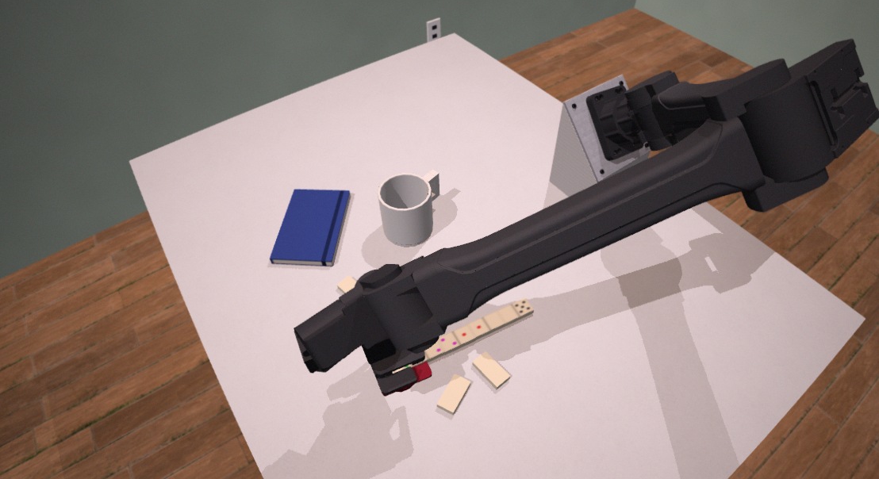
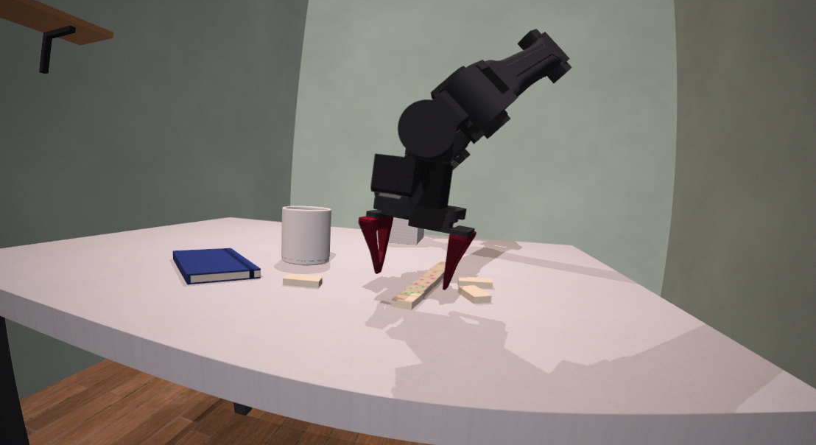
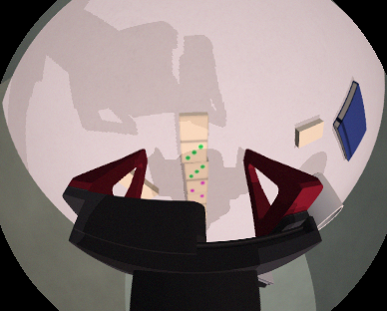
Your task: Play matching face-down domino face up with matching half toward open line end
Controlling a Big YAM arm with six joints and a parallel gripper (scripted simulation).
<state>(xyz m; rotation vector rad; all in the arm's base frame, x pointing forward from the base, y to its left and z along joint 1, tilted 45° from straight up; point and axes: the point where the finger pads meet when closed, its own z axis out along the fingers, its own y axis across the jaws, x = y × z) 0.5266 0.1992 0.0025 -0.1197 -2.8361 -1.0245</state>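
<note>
The domino is 3 cm below my hand. Also, from my hand: white mug 16 cm behind, 23 cm to the right, 1 cm above; then blue notebook 1 cm behind, 33 cm to the right, 3 cm below.
</note>
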